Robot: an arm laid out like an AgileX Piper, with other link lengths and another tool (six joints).
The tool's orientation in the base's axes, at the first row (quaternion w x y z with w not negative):
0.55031 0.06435 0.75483 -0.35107
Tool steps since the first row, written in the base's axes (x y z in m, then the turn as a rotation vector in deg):
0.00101 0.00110 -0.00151 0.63 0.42 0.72
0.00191 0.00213 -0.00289 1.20 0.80 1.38
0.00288 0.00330 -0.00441 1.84 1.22 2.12
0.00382 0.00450 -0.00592 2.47 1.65 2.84
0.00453 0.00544 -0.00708 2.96 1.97 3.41
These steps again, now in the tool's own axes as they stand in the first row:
0.00061 0.00200 0.00036 -1.00 0.29 0.14
0.00118 0.00384 0.00065 -1.90 0.54 0.26
0.00180 0.00588 0.00093 -2.92 0.83 0.40
0.00241 0.00792 0.00117 -3.92 1.12 0.53
0.00288 0.00950 0.00134 -4.70 1.33 0.64

